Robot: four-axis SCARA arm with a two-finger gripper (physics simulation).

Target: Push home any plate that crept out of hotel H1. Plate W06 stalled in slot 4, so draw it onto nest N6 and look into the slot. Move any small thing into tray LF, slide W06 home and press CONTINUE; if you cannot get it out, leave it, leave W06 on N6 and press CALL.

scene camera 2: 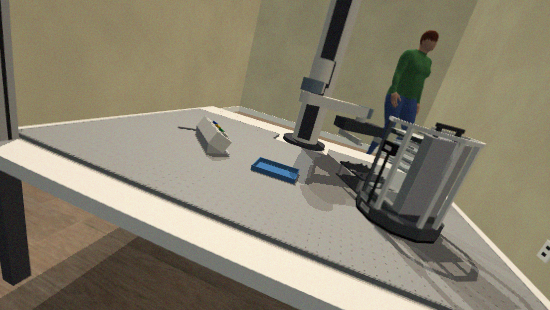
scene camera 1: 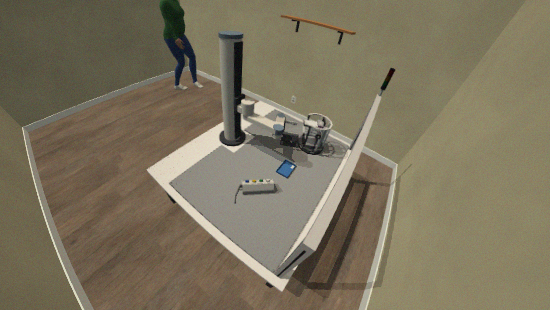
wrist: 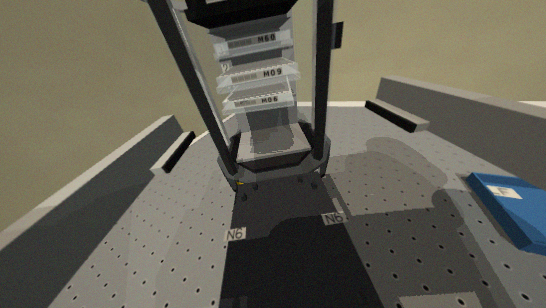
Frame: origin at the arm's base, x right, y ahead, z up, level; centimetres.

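Where they show: gripper, between the fingertips: (scene camera 1: 297, 129) (wrist: 276, 109); arm's base, origin of its link: (scene camera 2: 303, 143) (scene camera 1: 232, 137).
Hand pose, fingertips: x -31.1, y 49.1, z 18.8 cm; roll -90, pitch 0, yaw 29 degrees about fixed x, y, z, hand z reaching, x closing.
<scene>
Each offset is from my fingertips to the top centre of the thing. "pt": to the spot under its first point.
Hotel H1 (scene camera 1: 312, 149) (scene camera 2: 400, 225) (wrist: 322, 75) stands upright. In the wrist view a black plate @[dx -6.3, dy +8.4, dz +8.0 cm] (wrist: 242, 14), its label cut off, sticks out in the top slot shown. Below it are clear plates M60 @[dx -8.1, dy +11.8, dz +5.1 cm] (wrist: 252, 43), M09 @[dx -6.6, dy +9.0, dz +2.3 cm] (wrist: 257, 75) and M06 @[dx -6.9, dy +9.7, dz -0.2 cm] (wrist: 259, 102); M09 looks slightly further out than the other two. My gripper (wrist: 276, 109) is open and empty, its fingers wide apart either side of the hotel front in the wrist view. Nest N6 @[dx +1.2, dy -4.4, dz -10.5 cm] (scene camera 2: 355, 167) (wrist: 295, 265) bears no plate. Blue tray LF @[dx +31.7, dy +11.1, dz -15.8 cm] (scene camera 1: 286, 169) (scene camera 2: 275, 170) (wrist: 522, 212) looks empty. The slot 4 interior is hidden.
A button box @[dx +61.3, dy +4.8, dz -9.1 cm] (scene camera 1: 258, 187) (scene camera 2: 212, 139) with coloured buttons and a cable stands on the table. The arm column (scene camera 1: 231, 90) rises behind the nest side. A low wall (scene camera 1: 340, 175) with a signal lamp @[pt dx -35.2, dy +49.0, dz +58.1 cm] (scene camera 1: 387, 79) runs along one edge. A person (scene camera 1: 173, 22) (scene camera 2: 412, 75) stands beyond the table.
</scene>
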